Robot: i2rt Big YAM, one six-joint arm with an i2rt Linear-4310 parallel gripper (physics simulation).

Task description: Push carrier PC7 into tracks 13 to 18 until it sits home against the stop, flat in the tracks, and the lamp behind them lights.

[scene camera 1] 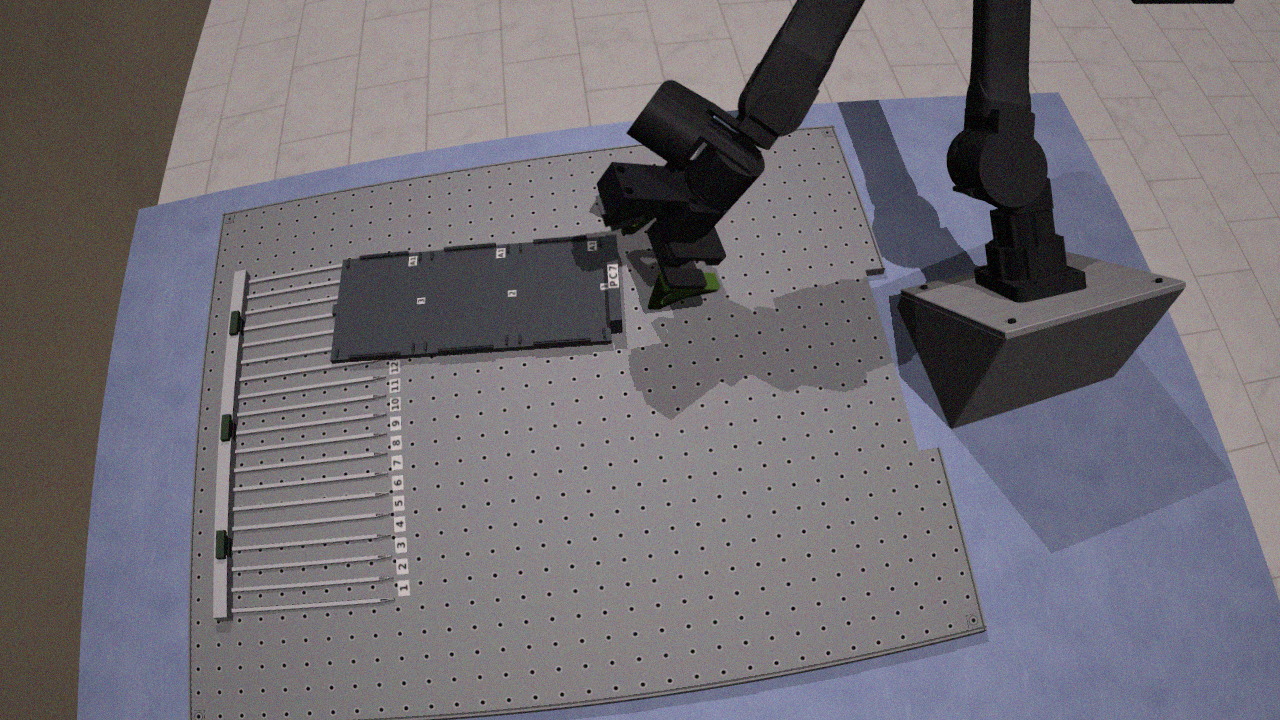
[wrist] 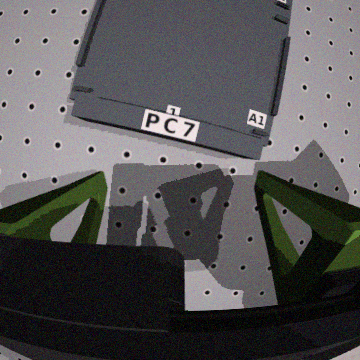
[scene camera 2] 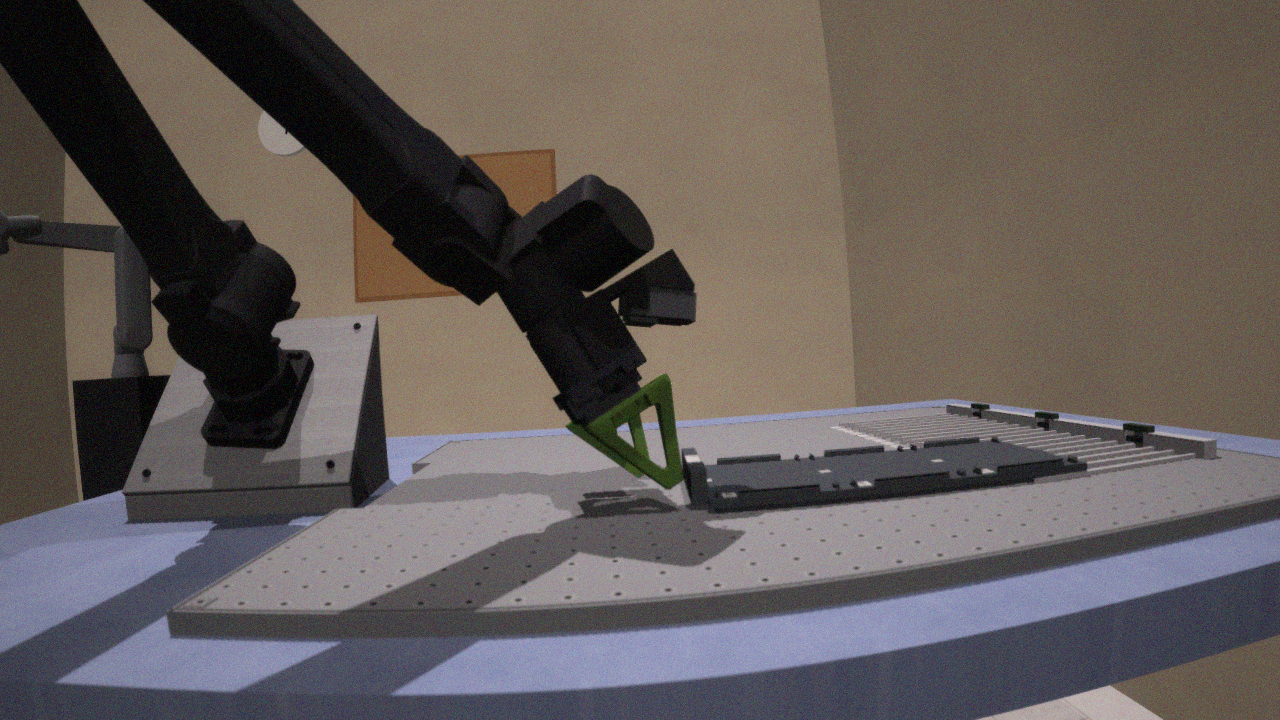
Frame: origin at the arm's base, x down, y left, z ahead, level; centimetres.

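Seen in the pictures: gripper, between the fingertips: (scene camera 1: 639, 270) (wrist: 180, 178) (scene camera 2: 659, 478); arm's base, origin of its link: (scene camera 1: 1029, 284) (scene camera 2: 262, 400).
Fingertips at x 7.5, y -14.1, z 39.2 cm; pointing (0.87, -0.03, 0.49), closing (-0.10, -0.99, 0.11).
Pixels of each thing's middle, then the offset from my fingertips to it. Level surfaces: height alone.
- Carrier PC7, middle of its body: (scene camera 2: 876, 462) (scene camera 1: 469, 294) dx +0.3, dy -0.9, dz +18.6 cm
- lamp, middle of its body: (scene camera 2: 1138, 427) (scene camera 1: 234, 323) dx -0.1, dy -3.1, dz +47.2 cm
- perforated plate, height of its surface: dx +1.8 cm
- blue table, height of its surface: dx +3.0 cm
Carrier PC7 (scene camera 1: 465, 308) (scene camera 2: 859, 474) (wrist: 185, 60) is a long dark grey tray. It looks flat, its front part over the tracks just past label 12 and its labelled end toward the robot. Bare rails (scene camera 1: 290, 295) show between its front edge and the pale stop bar (scene camera 1: 231, 376) (scene camera 2: 1186, 442). The lamp (scene camera 1: 235, 322) (scene camera 2: 1136, 431) behind those tracks looks dark. My gripper (scene camera 1: 640, 266) (scene camera 2: 669, 481) (wrist: 180, 178) is open and empty, its green fingers spread low behind the PC7 end. In the wrist view a gap shows between the fingertips and that end.
Tracks 1 to 12 (scene camera 1: 313, 496) lie beside the carrier, with two more dark lamps (scene camera 1: 225, 427) (scene camera 1: 221, 543) on the bar. The perforated plate (scene camera 1: 626, 537) (scene camera 2: 501, 582) lies on a blue table (scene camera 1: 1163, 591). The arm's wedge base (scene camera 1: 1074, 349) (scene camera 2: 241, 483) stands at its robot-side edge.
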